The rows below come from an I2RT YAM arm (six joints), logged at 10 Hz.
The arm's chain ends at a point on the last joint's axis. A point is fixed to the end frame.
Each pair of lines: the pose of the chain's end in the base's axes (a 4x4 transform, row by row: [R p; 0 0 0 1], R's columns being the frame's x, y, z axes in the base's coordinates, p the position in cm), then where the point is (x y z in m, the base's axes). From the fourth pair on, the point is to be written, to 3 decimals.
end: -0.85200 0.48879 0.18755 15.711; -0.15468 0.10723 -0.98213 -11.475; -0.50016 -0.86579 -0.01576 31.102; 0 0 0 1
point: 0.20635 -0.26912 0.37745
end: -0.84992 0.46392 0.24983 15.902; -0.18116 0.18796 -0.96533 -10.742; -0.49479 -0.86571 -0.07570 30.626; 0 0 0 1
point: 0.21935 -0.26178 0.36283
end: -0.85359 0.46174 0.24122 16.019; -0.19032 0.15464 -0.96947 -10.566; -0.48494 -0.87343 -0.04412 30.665; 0 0 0 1
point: 0.21944 -0.25855 0.36815
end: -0.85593 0.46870 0.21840 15.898; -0.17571 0.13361 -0.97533 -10.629; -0.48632 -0.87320 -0.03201 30.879; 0 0 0 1
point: 0.214 -0.260 0.372
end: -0.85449 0.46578 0.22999 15.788; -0.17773 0.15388 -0.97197 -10.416; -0.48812 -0.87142 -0.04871 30.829; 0 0 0 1
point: 0.215 -0.258 0.369
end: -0.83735 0.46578 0.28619 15.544; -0.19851 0.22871 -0.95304 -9.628; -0.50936 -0.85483 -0.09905 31.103; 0 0 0 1
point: 0.221 -0.250 0.364
